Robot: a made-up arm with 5 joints. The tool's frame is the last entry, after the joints.
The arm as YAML. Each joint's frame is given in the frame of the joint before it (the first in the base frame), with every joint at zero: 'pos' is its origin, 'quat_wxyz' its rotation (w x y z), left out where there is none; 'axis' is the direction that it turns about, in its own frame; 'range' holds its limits. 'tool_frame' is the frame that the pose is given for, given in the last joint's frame.
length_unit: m
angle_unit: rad
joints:
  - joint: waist
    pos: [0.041, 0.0, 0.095]
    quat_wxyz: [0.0, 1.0, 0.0, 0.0]
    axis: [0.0, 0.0, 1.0]
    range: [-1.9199, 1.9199]
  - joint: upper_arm
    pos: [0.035, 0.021, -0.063]
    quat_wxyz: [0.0, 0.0, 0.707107, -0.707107]
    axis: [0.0, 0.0, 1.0]
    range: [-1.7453, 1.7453]
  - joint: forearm
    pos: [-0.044, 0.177, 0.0]
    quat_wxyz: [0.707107, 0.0, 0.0, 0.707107]
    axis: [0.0, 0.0, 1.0]
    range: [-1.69, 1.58]
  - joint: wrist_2
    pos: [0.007, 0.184, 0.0]
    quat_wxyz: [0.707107, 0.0, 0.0, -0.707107]
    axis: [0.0, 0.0, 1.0]
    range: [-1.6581, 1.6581]
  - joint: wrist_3
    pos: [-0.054, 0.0, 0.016]
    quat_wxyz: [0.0, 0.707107, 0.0, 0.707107]
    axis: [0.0, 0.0, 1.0]
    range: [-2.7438, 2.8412]
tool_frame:
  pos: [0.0, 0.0, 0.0]
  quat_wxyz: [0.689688, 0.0, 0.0, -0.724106]
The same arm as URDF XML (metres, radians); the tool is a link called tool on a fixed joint. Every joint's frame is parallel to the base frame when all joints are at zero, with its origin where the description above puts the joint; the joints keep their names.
<robot name="arm">
<link name="base"/>
<link name="link1"/>
<link name="link2"/>
<link name="link3"/>
<link name="link4"/>
<link name="link5"/>
<link name="tool"/>
<joint name="waist" type="revolute"><parent link="base"/><child link="link1"/><origin xyz="0.041 0 0.095"/><axis xyz="0 0 -1"/><limit lower="-1.9199" upper="1.9199"/></joint>
<joint name="upper_arm" type="revolute"><parent link="link1"/><child link="link2"/><origin xyz="0.035 -0.021 0.063"/><axis xyz="0 1 0"/><limit lower="-1.7453" upper="1.7453"/></joint>
<joint name="forearm" type="revolute"><parent link="link2"/><child link="link3"/><origin xyz="0.044 0 0.177"/><axis xyz="0 1 0"/><limit lower="-1.69" upper="1.58"/></joint>
<joint name="wrist_2" type="revolute"><parent link="link3"/><child link="link4"/><origin xyz="0.184 0 0.007"/><axis xyz="0 1 0"/><limit lower="-1.6581" upper="1.6581"/></joint>
<joint name="wrist_3" type="revolute"><parent link="link4"/><child link="link5"/><origin xyz="0.054 0.016 0"/><axis xyz="-1 0 0"/><limit lower="-2.7438" upper="2.8412"/></joint>
<joint name="tool_joint" type="fixed"><parent link="link5"/><child link="tool"/><origin xyz="0 0 0" rpy="1.5708 -1.5221 -1.5708"/></joint>
</robot>

